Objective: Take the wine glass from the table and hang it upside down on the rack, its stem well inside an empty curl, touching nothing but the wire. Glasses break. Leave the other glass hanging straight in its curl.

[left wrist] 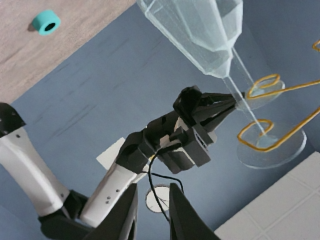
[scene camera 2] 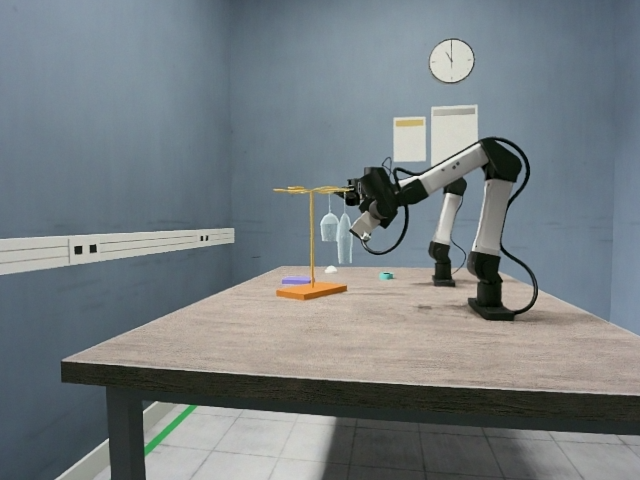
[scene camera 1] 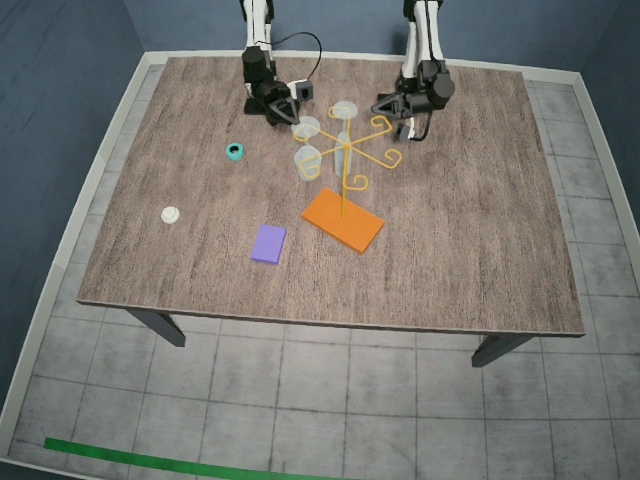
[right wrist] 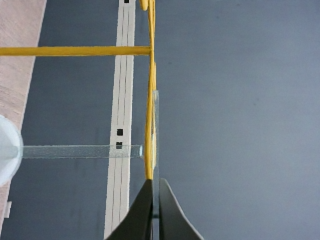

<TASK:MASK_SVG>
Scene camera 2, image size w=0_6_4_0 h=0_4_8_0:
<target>my left gripper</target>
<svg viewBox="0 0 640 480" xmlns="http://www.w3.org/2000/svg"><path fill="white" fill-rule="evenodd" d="M367 196L358 207L362 216L351 227L351 230L357 233L365 243L367 243L365 239L368 238L368 241L371 239L369 234L377 225L386 229L398 214L397 211L391 217L378 218L373 212L373 204L376 200L375 198L372 199L372 197L368 199Z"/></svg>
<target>yellow wire rack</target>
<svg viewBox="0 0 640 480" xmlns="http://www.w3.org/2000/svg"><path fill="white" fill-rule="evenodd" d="M286 188L294 188L291 191L311 191L311 284L276 290L276 296L305 301L347 291L347 285L325 282L314 283L313 191L319 191L319 193L328 193L330 191L306 190L303 187Z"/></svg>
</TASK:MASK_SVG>
